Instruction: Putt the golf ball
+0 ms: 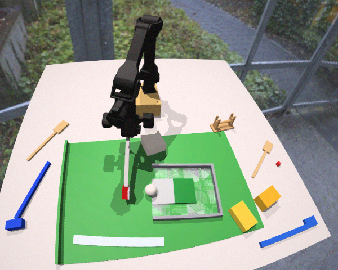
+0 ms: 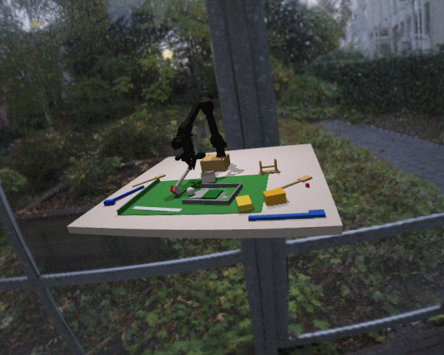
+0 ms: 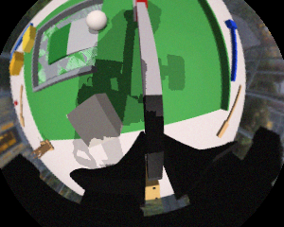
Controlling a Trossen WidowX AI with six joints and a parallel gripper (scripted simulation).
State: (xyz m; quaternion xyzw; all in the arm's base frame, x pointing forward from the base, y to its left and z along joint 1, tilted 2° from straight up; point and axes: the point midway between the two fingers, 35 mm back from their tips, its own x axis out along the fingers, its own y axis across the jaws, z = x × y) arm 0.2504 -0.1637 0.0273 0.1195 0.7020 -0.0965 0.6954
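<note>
The white block is 30 mm ahead of my gripper tip, 90 mm to the left of it and 50 mm below it. Also, from my gripper tip: green mat (220 mm ahead, 50 mm to the left, 70 mm below); white golf ball (230 mm ahead, 20 mm to the left, 50 mm below); red putter (110 mm ahead, 30 mm to the right, 10 mm below).
</note>
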